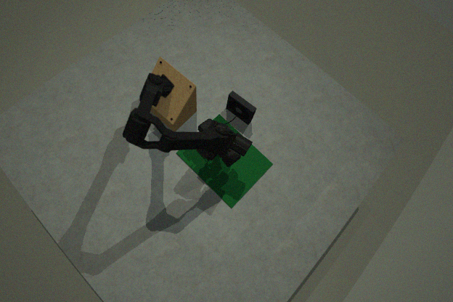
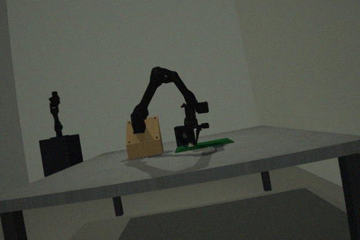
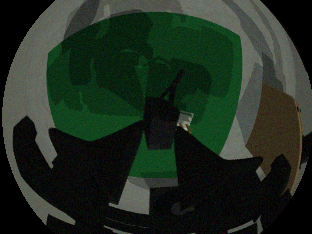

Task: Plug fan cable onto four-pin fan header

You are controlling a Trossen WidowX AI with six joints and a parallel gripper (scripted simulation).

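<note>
Now: the dark plug 10 mm to the right of my gripper tip and 10 mm above it. From my gripper tip the other things lie so: black fan (50 mm behind, 170 mm to the left, 40 mm above); green board (50 mm ahead, 30 mm below).
</note>
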